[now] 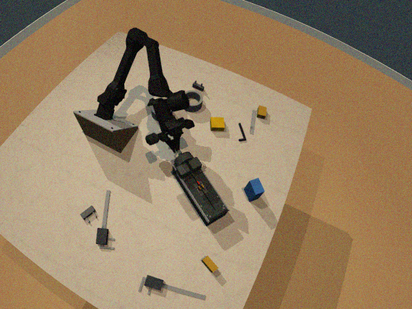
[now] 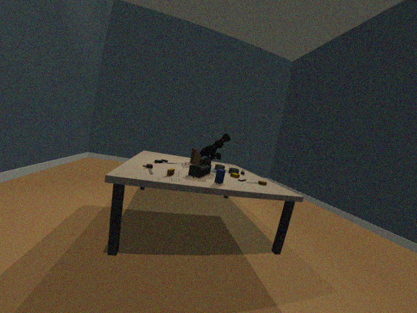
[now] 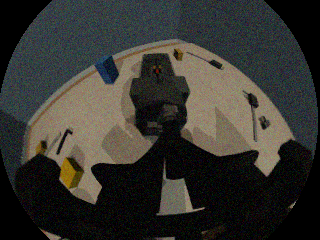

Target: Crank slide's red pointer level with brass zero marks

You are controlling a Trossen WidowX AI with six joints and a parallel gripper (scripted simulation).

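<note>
Right now my gripper tip is 30 mm below the crank handle, 10 mm to the right of it and 10 mm past it. The rest, counted from my gripper tip: yellow block 250 mm to the left, 90 mm ahead, 80 mm below; then red pointer 120 mm ahead, 80 mm to the right, 10 mm below; then blue cube 330 mm ahead, 50 mm below, 10 mm to the right.
</note>
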